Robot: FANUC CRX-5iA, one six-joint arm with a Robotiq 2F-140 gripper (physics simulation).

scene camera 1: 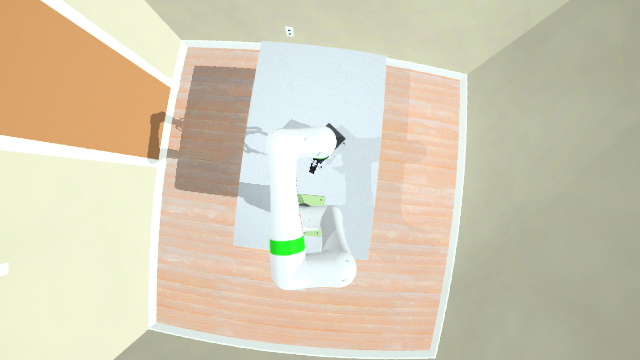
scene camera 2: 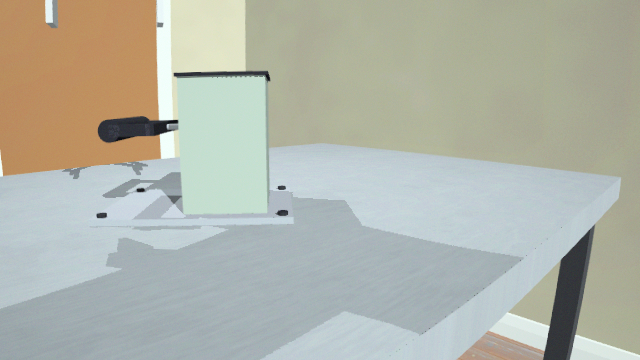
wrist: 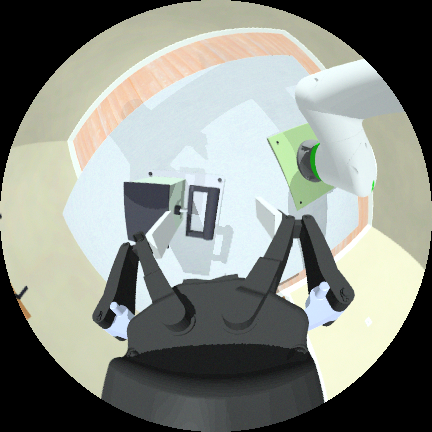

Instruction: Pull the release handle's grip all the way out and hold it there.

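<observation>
The release handle (scene camera 2: 122,129) (wrist: 214,212) is a dark rectangular frame with a thick round grip. It stands out from the side of a pale green box (scene camera 2: 225,145) (wrist: 176,192) with a dark top. A short light rod shows between handle and box. My gripper (wrist: 213,213) is open and empty. In the wrist view its left finger pad overlaps the box's near side and its right pad is well to the right of the grip. The gripper does not show in scene camera 2, and the arm mostly hides it in scene camera 1.
The box stands on a bolted light base plate (scene camera 2: 150,221) on the grey table (scene camera 1: 320,75) (scene camera 2: 450,210) (wrist: 245,130). The white arm (scene camera 1: 285,200) (wrist: 345,140) rises from a green mounting plate (scene camera 1: 315,200) (wrist: 285,150) on the same table.
</observation>
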